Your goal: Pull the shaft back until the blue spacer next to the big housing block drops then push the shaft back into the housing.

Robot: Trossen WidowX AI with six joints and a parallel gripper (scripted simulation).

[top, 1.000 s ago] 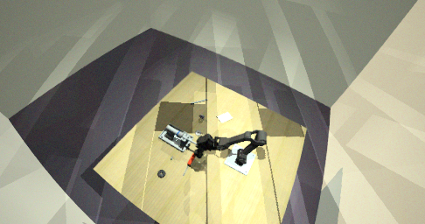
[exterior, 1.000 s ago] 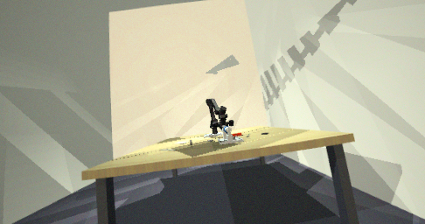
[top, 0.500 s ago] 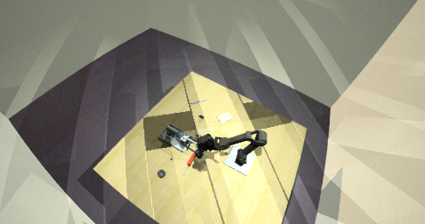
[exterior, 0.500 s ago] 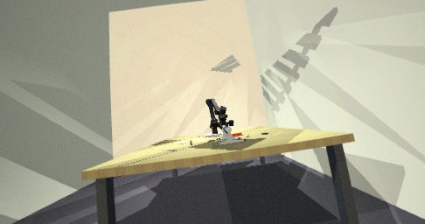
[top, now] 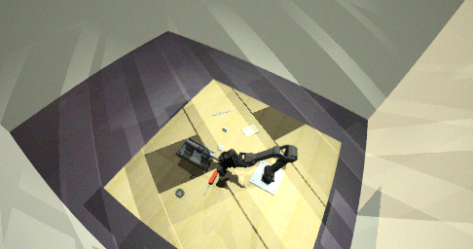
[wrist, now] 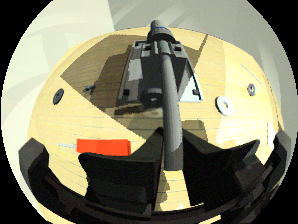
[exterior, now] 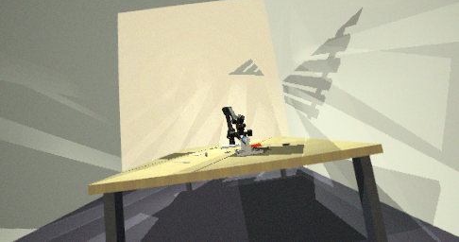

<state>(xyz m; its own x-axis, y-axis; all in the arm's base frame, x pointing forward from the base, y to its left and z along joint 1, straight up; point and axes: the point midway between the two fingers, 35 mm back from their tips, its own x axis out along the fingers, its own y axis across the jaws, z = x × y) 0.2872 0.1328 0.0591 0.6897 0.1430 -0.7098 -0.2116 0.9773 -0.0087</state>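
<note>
Now: the long pale shaft 6 cm ahead of my gripper tip, 1 cm to the left of it and 2 cm above it. Round my gripper tip: thin bar: 30 cm ahead, 37 cm to the right, 5 cm below; then blue spacer: 15 cm ahead, 3 cm to the left, 2 cm above; then paper slip: 3 cm ahead, 39 cm to the right, 5 cm below.
</note>
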